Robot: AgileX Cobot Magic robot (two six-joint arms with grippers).
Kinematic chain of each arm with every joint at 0, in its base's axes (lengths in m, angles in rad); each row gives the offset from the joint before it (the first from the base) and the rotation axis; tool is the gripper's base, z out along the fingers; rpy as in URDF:
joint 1: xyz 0 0 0.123 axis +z
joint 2: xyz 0 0 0 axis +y
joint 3: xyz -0.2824 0 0.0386 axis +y
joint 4: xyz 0.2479 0 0.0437 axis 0.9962 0 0.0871
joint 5: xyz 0 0 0 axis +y
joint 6: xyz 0.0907 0 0.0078 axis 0.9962 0 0.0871
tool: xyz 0 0 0 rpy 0 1.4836 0
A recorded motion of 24 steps. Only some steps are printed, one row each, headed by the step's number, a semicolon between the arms.
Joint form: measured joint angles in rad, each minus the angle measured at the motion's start. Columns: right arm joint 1, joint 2, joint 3, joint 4, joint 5, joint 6; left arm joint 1, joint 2, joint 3, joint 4, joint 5, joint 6.
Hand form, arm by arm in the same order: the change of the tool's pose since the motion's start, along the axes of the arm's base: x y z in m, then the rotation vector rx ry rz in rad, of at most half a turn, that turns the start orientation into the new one. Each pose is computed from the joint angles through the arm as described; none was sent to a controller.
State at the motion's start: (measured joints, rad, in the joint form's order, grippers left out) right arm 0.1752 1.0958 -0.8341 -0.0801 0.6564 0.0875; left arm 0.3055 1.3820 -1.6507 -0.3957 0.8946 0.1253
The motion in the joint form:
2: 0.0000 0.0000 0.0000 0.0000 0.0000 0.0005; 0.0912 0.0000 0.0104 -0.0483 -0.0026 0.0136
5: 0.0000 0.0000 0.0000 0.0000 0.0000 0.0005; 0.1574 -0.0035 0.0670 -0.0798 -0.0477 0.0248
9: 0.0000 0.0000 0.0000 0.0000 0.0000 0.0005; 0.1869 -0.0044 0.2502 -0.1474 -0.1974 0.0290
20: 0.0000 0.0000 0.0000 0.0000 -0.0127 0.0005; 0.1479 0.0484 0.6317 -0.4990 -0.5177 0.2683
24: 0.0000 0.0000 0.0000 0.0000 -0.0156 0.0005; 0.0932 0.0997 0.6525 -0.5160 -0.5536 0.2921
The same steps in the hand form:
2: 0.0000 0.0000 0.0000 0.0003 0.0000 -0.0004; -0.0052 0.0228 -0.0017 -0.0336 -0.0084 0.0694
5: 0.0000 0.0000 0.0000 0.0003 0.0000 -0.0004; -0.0074 0.0422 -0.0138 -0.0616 -0.0117 0.1398
9: 0.0000 0.0000 0.0000 0.0003 0.0000 -0.0004; 0.0000 0.0570 -0.0591 -0.1520 0.0010 0.2262
20: 0.0008 0.0002 0.0008 0.0027 -0.0124 0.0006; 0.0130 0.0546 -0.1719 -0.3120 0.0545 0.3216
24: 0.0010 0.0003 0.0010 0.0033 -0.0152 0.0009; 0.0255 0.0433 -0.1931 -0.3095 0.1049 0.2937

